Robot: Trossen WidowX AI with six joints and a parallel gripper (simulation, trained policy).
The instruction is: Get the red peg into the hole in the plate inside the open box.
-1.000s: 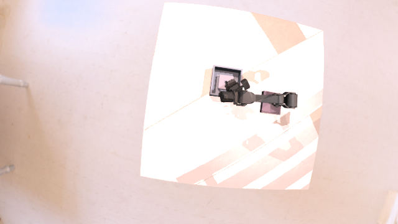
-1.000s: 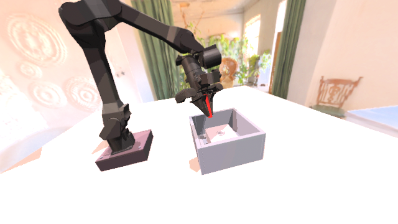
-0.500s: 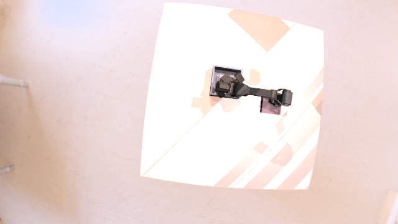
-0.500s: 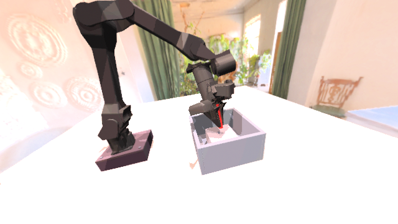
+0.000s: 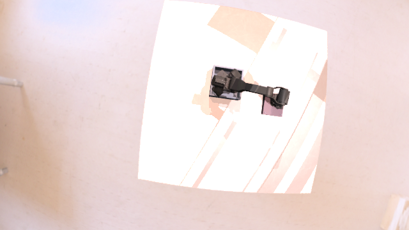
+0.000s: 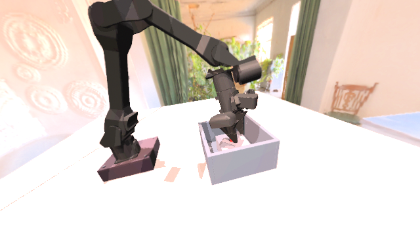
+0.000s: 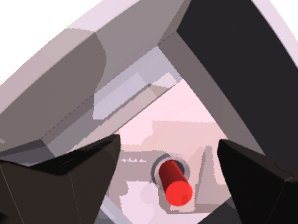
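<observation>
My gripper tip is 2 cm past the red peg, 1 cm to the right of it and 2 cm above it. The rest, counted from my gripper tip: grey box (2 cm behind, 1 cm to the left, 4 cm below).
</observation>
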